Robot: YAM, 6 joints.
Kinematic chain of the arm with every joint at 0, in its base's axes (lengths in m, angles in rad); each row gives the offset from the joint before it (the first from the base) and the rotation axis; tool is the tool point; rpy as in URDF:
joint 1: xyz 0 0 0.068 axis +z
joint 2: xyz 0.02 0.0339 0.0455 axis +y
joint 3: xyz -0.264 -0.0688 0 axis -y
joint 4: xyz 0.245 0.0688 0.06 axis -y
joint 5: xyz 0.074 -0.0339 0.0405 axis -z
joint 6: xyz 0.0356 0 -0.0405 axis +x
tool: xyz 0 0 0 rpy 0 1.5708 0
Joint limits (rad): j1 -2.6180..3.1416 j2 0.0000..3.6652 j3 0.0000..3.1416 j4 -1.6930..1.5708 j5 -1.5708..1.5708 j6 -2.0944..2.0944
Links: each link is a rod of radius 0.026 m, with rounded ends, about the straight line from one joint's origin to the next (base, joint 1, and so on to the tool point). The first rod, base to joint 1, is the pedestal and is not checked.
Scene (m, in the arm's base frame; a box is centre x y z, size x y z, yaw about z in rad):
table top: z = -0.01
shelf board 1: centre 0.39 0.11 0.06 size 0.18 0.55 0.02 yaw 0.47
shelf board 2: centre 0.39 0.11 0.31 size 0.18 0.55 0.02 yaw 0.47
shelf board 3: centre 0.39 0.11 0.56 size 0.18 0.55 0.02 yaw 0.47
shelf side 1: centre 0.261 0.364 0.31 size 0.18 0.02 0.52 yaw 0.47
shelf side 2: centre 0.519 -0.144 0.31 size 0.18 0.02 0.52 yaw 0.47
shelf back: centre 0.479 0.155 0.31 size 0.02 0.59 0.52 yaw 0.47
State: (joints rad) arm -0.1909 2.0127 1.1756 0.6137 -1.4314 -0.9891
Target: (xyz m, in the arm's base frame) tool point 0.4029 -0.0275 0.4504
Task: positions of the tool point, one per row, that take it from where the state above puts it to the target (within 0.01 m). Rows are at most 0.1 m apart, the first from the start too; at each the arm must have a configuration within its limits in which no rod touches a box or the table.
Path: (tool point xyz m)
1: 0.3439 -0.0968 0.1985
2: 0.2642 -0.1227 0.1929
3: 0.2891 -0.1253 0.2738
4: 0.2930 -0.1149 0.3620
5: 0.2733 -0.0933 0.4504
6: 0.3395 -0.0693 0.4565
7: 0.4029 -0.0275 0.4504

